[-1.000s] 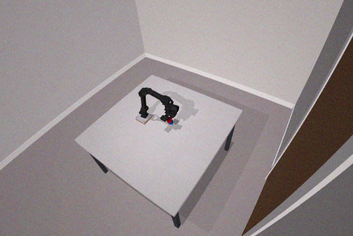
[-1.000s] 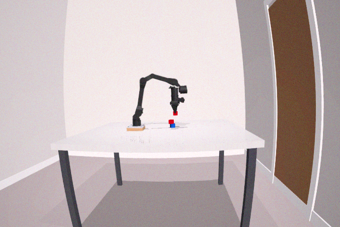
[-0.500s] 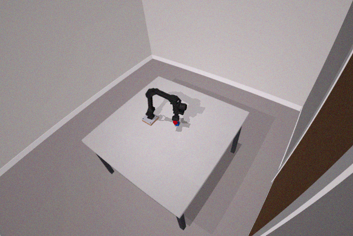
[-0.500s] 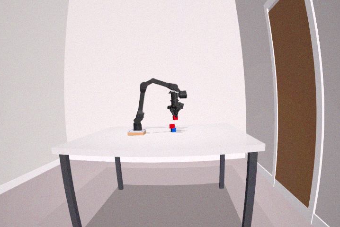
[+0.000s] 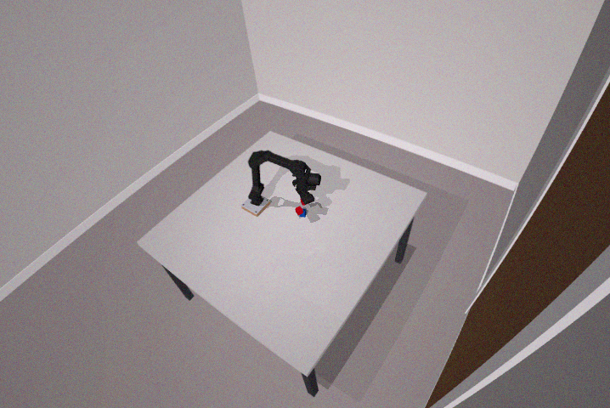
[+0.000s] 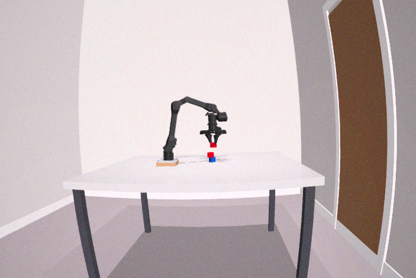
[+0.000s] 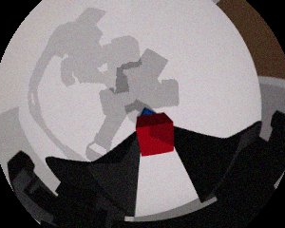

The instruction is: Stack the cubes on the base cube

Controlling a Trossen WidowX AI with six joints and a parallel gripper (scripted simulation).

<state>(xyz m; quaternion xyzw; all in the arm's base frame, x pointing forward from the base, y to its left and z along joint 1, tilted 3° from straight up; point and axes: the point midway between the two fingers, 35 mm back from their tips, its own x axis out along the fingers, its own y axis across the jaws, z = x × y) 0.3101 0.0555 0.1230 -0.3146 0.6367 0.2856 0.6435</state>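
The blue cube is 1 cm behind my gripper tip, 1 cm to the right of it and 10 cm below it.
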